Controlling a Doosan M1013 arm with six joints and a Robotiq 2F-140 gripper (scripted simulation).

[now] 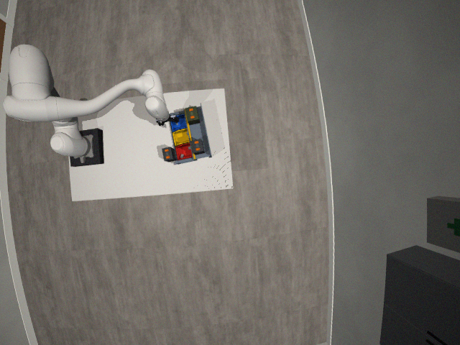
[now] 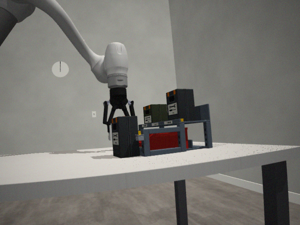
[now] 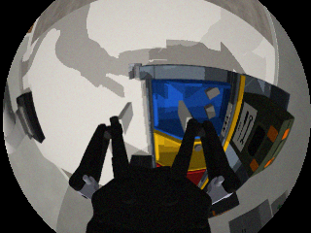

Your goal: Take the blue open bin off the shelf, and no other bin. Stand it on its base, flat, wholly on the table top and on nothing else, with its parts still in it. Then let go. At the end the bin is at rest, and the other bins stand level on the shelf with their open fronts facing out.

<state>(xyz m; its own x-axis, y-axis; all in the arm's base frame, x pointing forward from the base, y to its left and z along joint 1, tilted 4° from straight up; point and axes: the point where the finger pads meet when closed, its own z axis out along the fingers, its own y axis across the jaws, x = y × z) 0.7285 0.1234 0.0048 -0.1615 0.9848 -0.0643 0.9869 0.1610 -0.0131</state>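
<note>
Right now the blue open bin is 8 cm ahead of my hand, 3 cm below it and 1 cm to the left of it. Round my hand: yellow bin 10 cm to the right, 10 cm ahead, 3 cm below; green box 17 cm ahead, 8 cm above, 3 cm to the left; red bin 21 cm to the right, 12 cm ahead, 3 cm below.
</note>
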